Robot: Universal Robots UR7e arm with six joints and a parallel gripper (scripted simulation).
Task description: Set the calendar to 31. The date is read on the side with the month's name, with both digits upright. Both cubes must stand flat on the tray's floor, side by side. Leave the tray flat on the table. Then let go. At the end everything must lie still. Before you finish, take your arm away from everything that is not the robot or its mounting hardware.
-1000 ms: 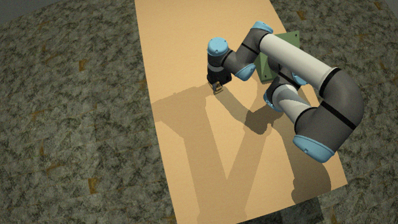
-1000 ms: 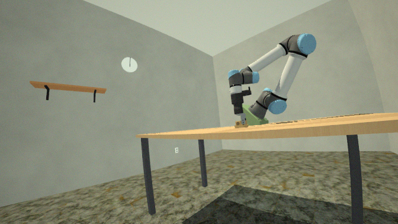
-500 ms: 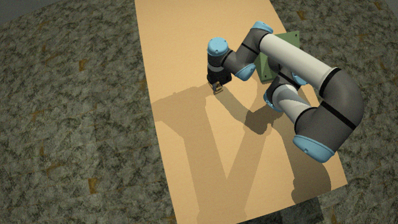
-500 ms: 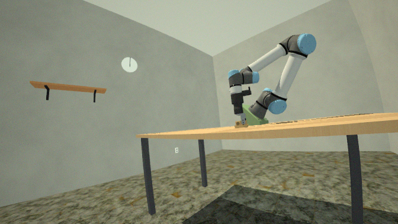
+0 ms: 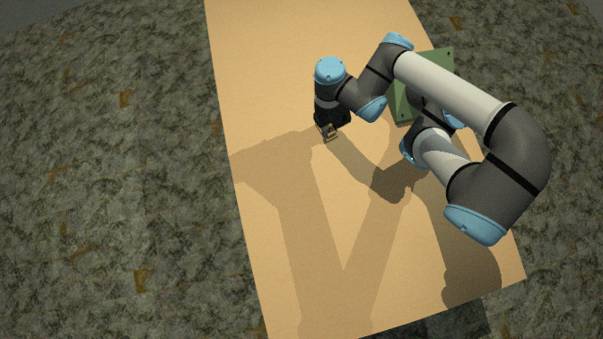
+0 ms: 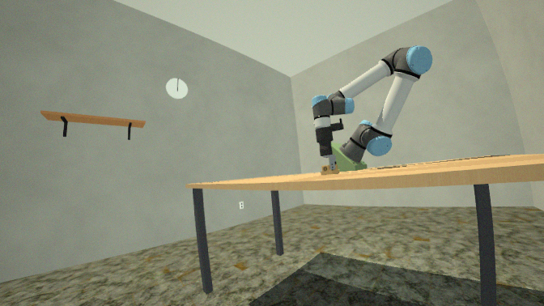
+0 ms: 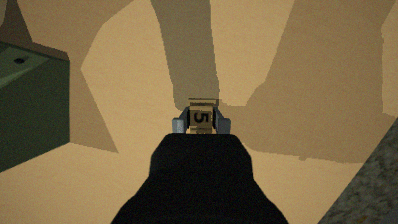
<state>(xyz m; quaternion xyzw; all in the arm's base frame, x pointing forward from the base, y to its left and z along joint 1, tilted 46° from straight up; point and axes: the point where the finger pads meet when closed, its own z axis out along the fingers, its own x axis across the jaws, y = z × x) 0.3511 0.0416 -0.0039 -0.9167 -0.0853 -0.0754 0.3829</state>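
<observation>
My hand is 30 mm above the wooden tray and 20 mm to the left of it.
</observation>
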